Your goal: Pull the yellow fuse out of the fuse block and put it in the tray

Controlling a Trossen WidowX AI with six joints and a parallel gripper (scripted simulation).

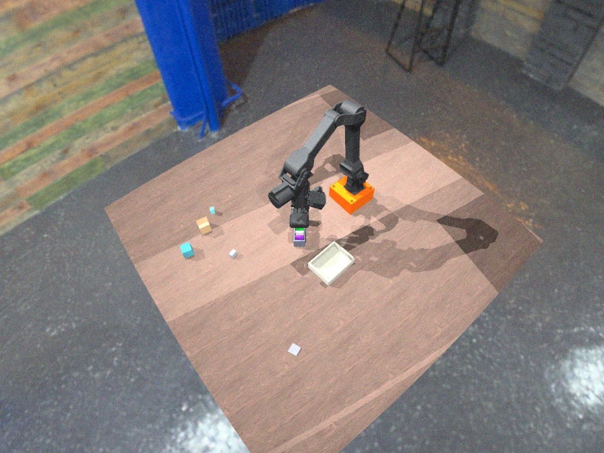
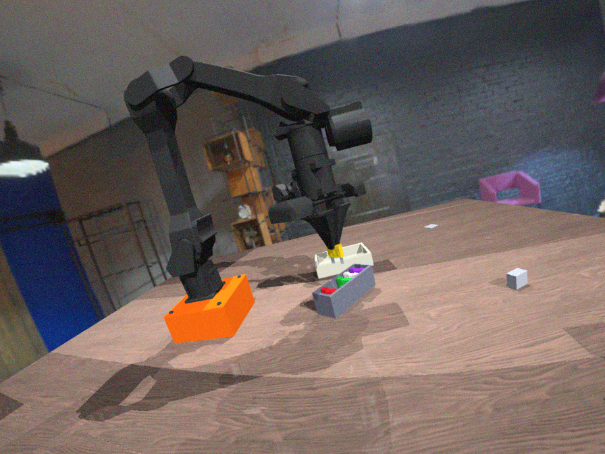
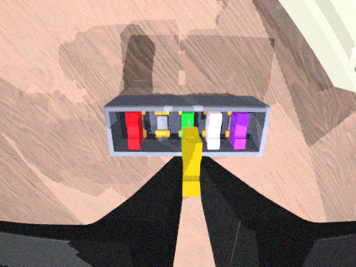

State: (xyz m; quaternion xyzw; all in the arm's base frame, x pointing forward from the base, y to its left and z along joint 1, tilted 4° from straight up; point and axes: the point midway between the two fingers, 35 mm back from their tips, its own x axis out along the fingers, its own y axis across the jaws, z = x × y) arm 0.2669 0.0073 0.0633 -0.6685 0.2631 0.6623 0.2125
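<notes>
The cream tray is 17 cm to the left of my gripper tip and 9 cm below it. From my gripper tip the other things lie so: yellow fuse (1 cm below); then green fuse (7 cm below); then white fuse (7 cm below, 2 cm ahead, 1 cm to the left).
</notes>
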